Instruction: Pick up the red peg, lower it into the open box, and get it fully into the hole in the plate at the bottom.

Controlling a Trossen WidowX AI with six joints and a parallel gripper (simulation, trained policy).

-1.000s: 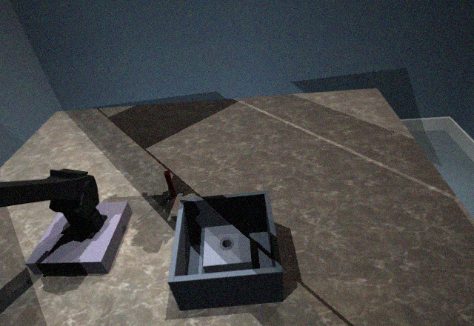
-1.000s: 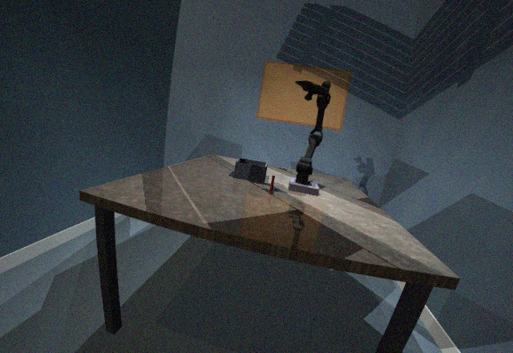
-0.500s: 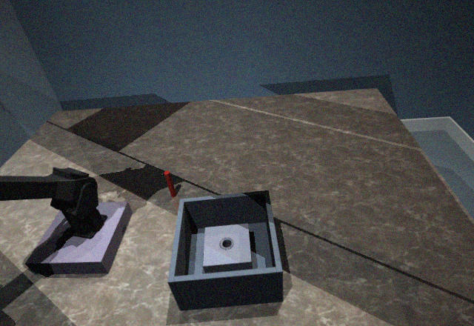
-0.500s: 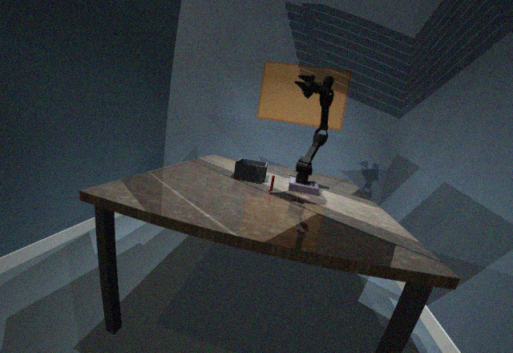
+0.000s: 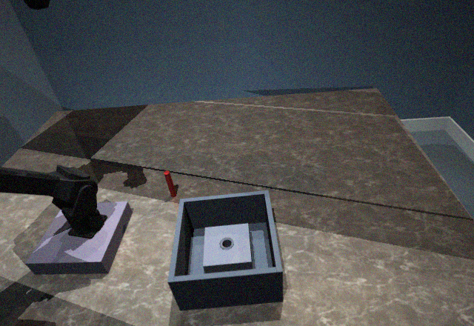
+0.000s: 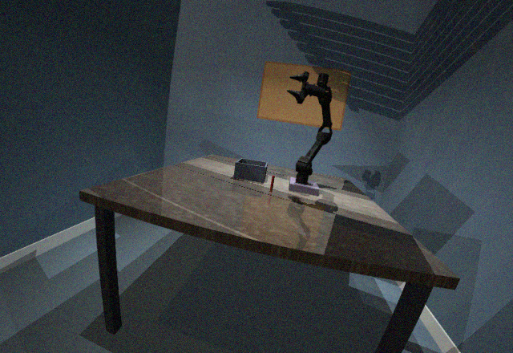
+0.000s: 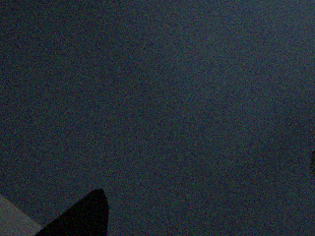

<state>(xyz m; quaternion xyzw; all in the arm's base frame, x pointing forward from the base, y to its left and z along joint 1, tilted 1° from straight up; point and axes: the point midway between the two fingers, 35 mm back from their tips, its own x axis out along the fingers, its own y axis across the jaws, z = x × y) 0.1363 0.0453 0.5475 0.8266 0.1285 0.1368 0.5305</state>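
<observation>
My gripper tip is now 55 cm above the red peg, 9 cm to the right of it and 2 cm past it. The rest, counted from my gripper tip: dark blue box (57 cm below, 17 cm ahead, 7 cm to the right); then plate (55 cm below, 17 cm ahead, 7 cm to the right).
</observation>
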